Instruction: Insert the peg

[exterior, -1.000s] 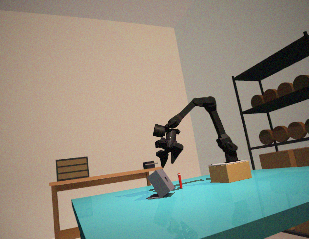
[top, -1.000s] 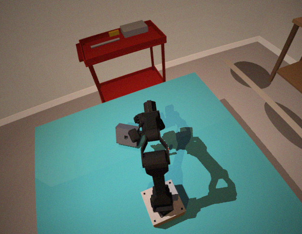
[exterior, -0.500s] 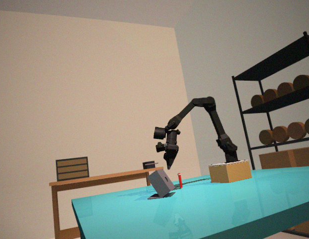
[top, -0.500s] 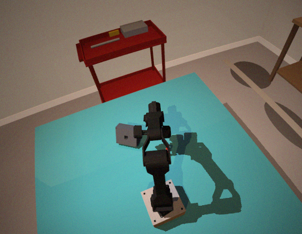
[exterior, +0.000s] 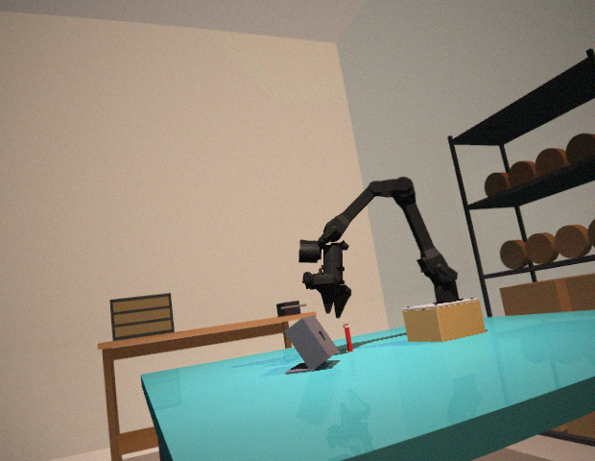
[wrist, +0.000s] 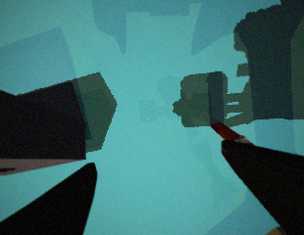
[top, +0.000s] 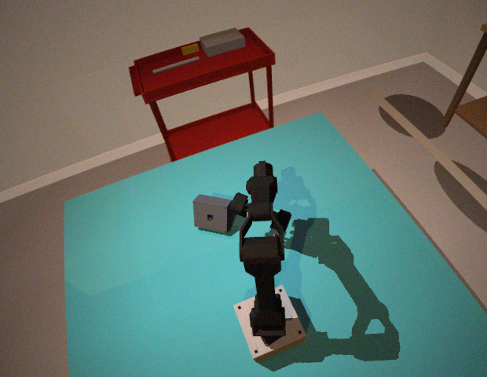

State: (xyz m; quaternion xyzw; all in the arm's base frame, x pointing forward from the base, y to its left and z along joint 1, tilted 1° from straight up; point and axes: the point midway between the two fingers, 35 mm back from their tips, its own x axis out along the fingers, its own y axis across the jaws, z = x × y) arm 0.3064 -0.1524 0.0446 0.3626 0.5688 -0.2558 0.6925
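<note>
Right now my gripper tip is 6 cm past the red peg, 3 cm to the left of it and 5 cm above it. Round my gripper tip: grey sloped panel 15 cm ahead, 11 cm to the left, 5 cm below.
</note>
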